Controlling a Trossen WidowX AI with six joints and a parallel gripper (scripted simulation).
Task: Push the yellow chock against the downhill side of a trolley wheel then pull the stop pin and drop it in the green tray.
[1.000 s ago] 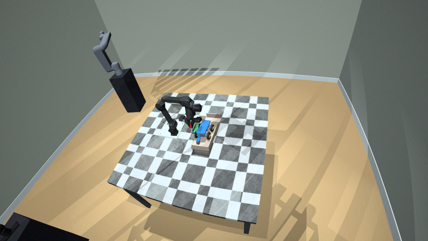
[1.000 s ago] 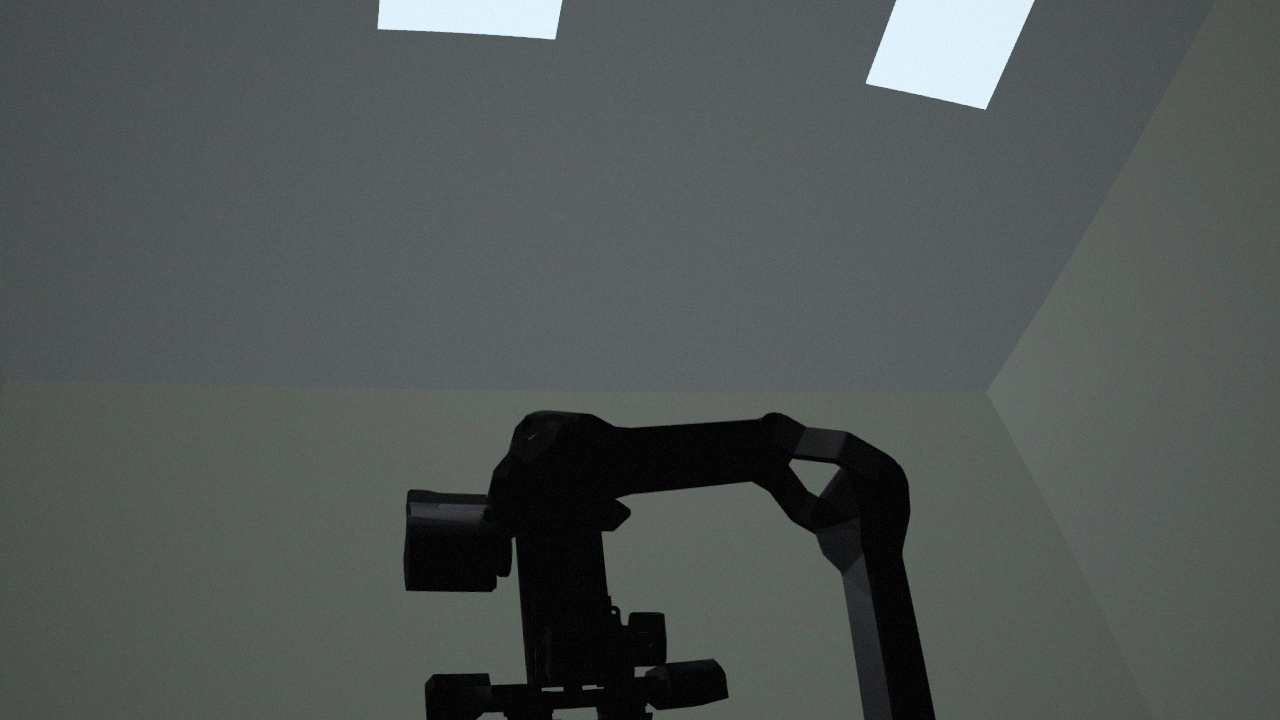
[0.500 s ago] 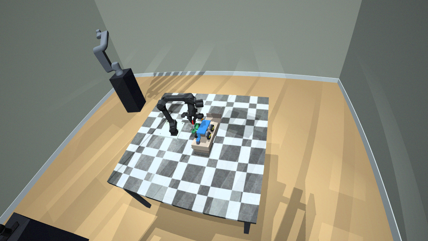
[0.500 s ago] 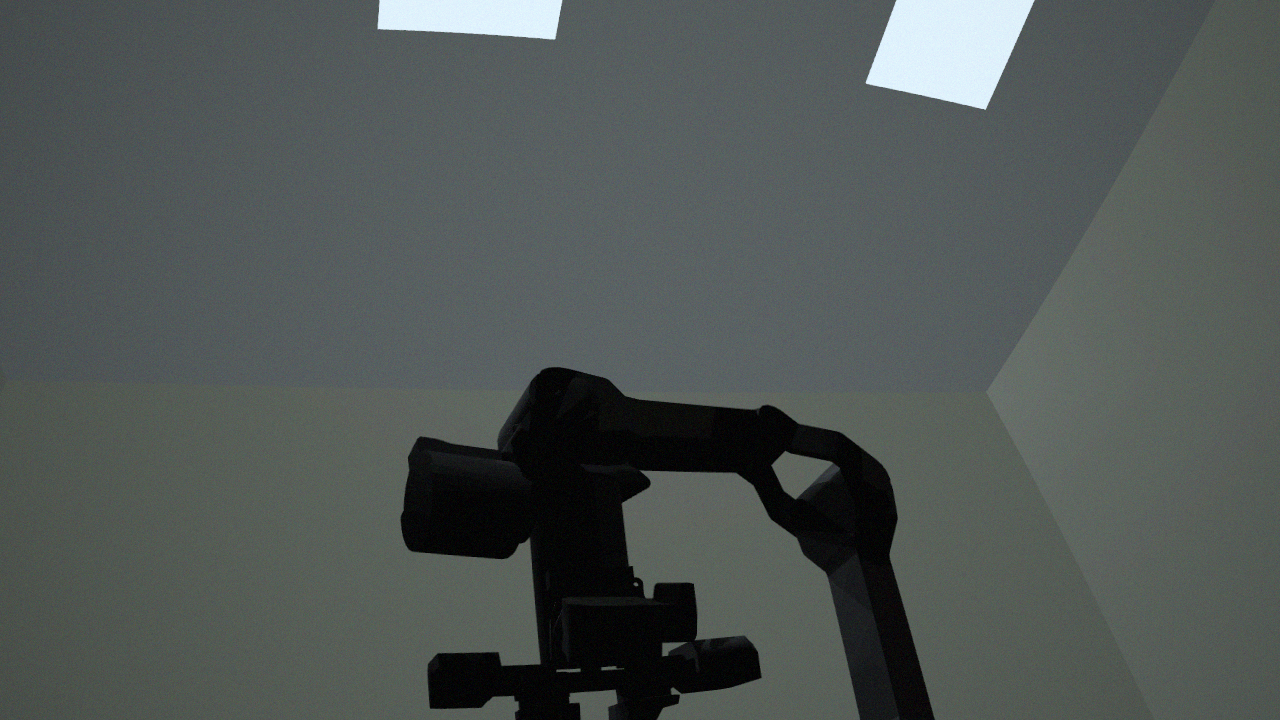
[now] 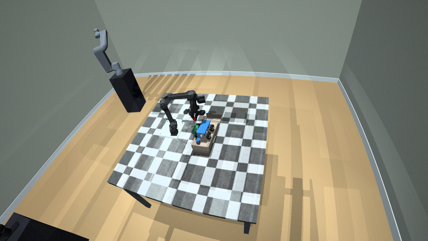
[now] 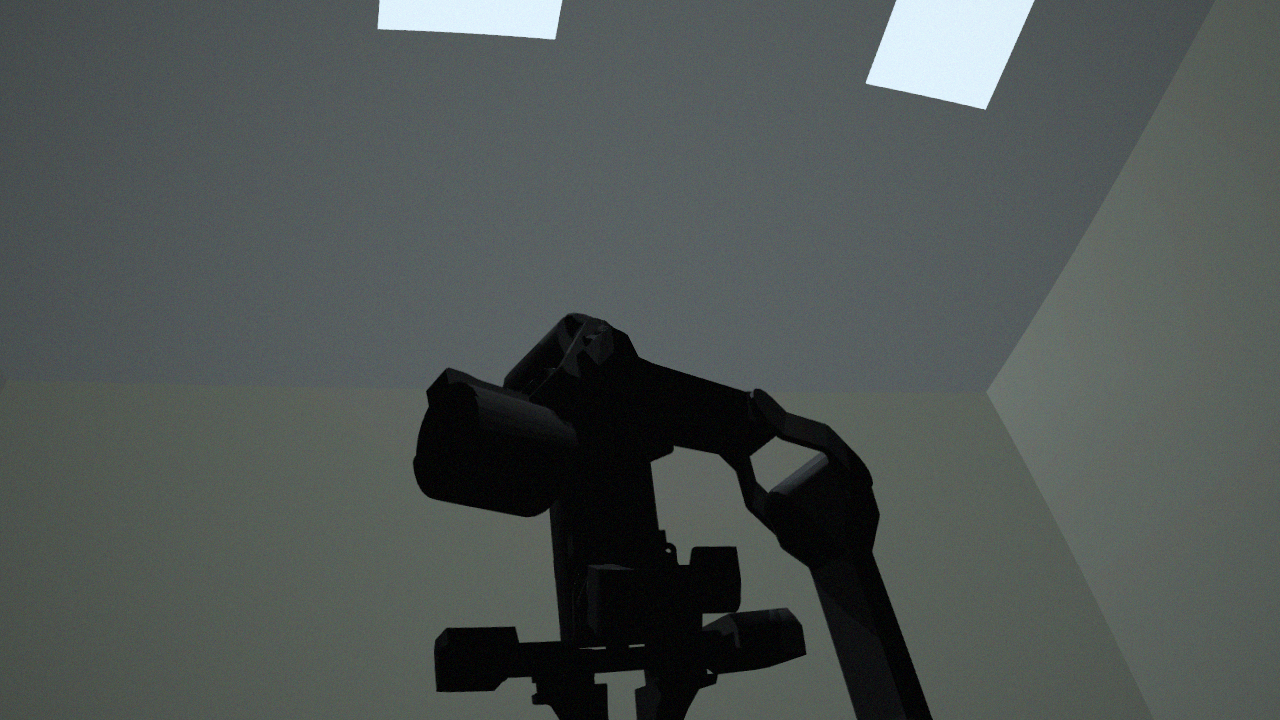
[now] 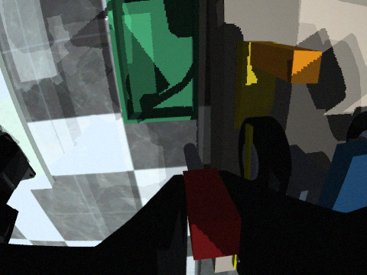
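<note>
The yellow chock is 60 mm below my gripper tip, 50 mm ahead of it and 10 mm to the left of it. Round my gripper tip: blue-topped trolley (90 mm to the right, 90 mm ahead, 20 mm below); then red-headed stop pin (right at my gripper tip).
</note>
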